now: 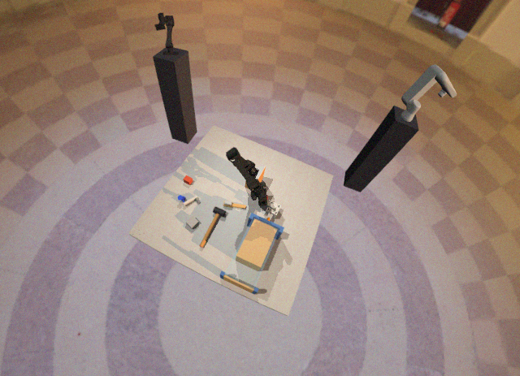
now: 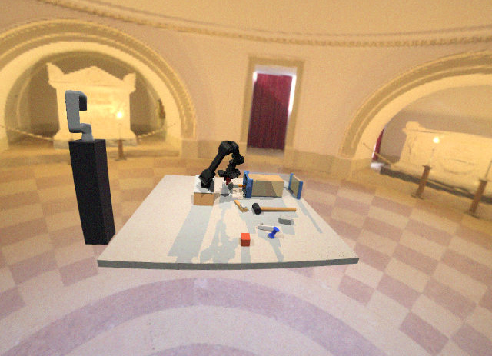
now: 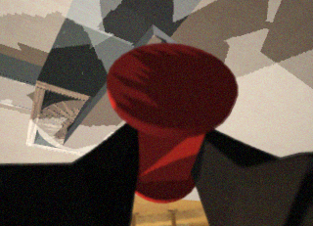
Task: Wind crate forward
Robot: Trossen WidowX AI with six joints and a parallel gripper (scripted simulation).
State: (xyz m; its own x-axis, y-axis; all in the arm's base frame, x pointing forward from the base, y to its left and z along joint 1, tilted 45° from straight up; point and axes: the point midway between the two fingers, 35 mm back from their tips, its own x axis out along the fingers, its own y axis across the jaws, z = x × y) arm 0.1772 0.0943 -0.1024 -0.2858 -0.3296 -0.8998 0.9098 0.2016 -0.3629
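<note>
Right now the winch is 1 cm ahead of my gripper tip, 8 cm to the left of it and 10 cm below it. Also, from my gripper tip: red knob 1 cm ahead, 2 cm to the right; red-knobbed handle 1 cm ahead, 2 cm to the left, 3 cm below; frame 19 cm ahead, 7 cm to the left, 3 cm below.
</note>
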